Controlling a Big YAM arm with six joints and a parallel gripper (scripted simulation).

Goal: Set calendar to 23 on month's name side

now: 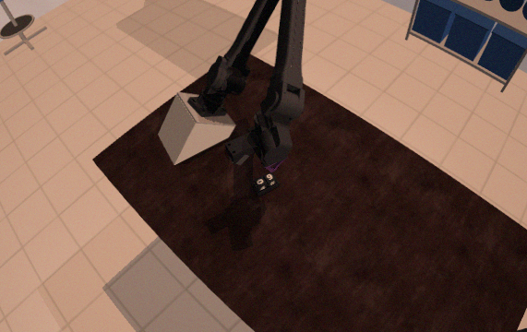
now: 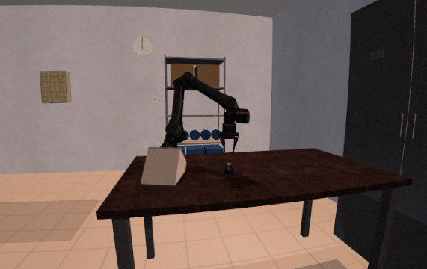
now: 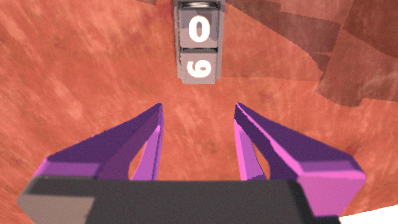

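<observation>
Now: the dark tray 100 mm below my hand and 20 mm to the right of it.
</observation>
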